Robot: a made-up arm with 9 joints. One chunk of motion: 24 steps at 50 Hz.
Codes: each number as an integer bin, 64 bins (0 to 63) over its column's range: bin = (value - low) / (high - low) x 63, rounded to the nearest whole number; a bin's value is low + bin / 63 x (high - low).
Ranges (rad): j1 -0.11..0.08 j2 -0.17..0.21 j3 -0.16..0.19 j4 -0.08..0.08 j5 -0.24..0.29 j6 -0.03..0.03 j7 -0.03..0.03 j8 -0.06..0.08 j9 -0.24..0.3
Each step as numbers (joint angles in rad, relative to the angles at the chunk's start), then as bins.
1 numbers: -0.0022 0.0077 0.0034 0.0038 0.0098 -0.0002 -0.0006 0.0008 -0.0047
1 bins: 36 29 29 33 30 31 31 27 27
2 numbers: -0.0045 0.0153 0.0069 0.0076 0.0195 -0.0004 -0.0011 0.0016 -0.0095
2 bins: 35 31 30 34 31 31 30 28 27
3 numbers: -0.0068 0.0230 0.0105 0.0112 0.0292 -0.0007 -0.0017 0.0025 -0.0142
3 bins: 34 32 31 36 32 31 30 28 26
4 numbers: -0.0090 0.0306 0.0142 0.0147 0.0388 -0.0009 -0.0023 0.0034 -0.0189
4 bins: 33 33 31 37 33 31 29 29 26
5 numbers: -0.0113 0.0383 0.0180 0.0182 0.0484 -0.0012 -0.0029 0.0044 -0.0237
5 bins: 33 35 32 39 34 30 28 29 25
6 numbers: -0.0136 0.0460 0.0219 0.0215 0.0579 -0.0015 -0.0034 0.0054 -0.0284
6 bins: 32 36 33 40 35 30 28 29 25
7 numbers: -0.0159 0.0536 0.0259 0.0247 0.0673 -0.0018 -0.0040 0.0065 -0.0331
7 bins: 31 37 33 41 37 30 27 30 24
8 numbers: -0.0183 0.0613 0.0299 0.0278 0.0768 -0.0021 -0.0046 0.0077 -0.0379
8 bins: 30 38 34 42 38 29 27 30 24
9 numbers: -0.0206 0.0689 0.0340 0.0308 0.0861 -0.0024 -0.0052 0.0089 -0.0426
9 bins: 30 40 35 44 39 29 26 31 23
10 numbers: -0.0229 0.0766 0.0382 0.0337 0.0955 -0.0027 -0.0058 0.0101 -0.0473
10 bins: 29 41 36 45 40 29 25 32 22
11 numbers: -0.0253 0.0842 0.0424 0.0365 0.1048 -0.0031 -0.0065 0.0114 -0.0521
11 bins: 28 42 36 46 41 28 25 32 22
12 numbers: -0.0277 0.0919 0.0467 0.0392 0.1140 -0.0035 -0.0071 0.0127 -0.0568
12 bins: 27 43 37 47 42 28 24 33 21
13 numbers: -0.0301 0.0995 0.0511 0.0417 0.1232 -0.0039 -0.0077 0.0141 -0.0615
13 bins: 26 45 38 48 43 27 23 33 21
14 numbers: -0.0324 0.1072 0.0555 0.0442 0.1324 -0.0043 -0.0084 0.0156 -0.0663
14 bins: 26 46 39 49 44 27 23 34 20
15 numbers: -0.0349 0.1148 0.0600 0.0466 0.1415 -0.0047 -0.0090 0.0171 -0.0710
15 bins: 25 47 40 50 45 27 22 35 20
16 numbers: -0.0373 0.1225 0.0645 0.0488 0.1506 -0.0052 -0.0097 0.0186 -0.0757
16 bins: 24 48 40 51 46 26 21 35 19
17 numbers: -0.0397 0.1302 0.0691 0.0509 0.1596 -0.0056 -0.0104 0.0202 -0.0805
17 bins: 23 50 41 52 47 26 21 36 19
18 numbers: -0.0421 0.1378 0.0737 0.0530 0.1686 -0.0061 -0.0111 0.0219 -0.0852
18 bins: 23 51 42 52 49 25 20 37 18
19 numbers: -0.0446 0.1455 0.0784 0.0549 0.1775 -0.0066 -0.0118 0.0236 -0.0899
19 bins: 22 52 43 53 50 25 19 38 18
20 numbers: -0.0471 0.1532 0.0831 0.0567 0.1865 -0.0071 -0.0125 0.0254 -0.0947
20 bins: 21 54 44 54 51 24 18 38 17
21 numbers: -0.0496 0.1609 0.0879 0.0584 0.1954 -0.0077 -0.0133 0.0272 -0.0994
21 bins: 20 55 45 54 52 23 18 39 16
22 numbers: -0.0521 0.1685 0.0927 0.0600 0.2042 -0.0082 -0.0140 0.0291 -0.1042
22 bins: 19 56 45 55 53 23 17 40 16
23 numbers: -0.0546 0.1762 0.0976 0.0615 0.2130 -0.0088 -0.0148 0.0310 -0.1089
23 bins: 18 57 46 56 54 22 16 41 15
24 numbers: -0.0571 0.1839 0.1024 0.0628 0.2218 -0.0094 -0.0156 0.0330 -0.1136
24 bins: 18 59 47 56 55 22 15 42 15
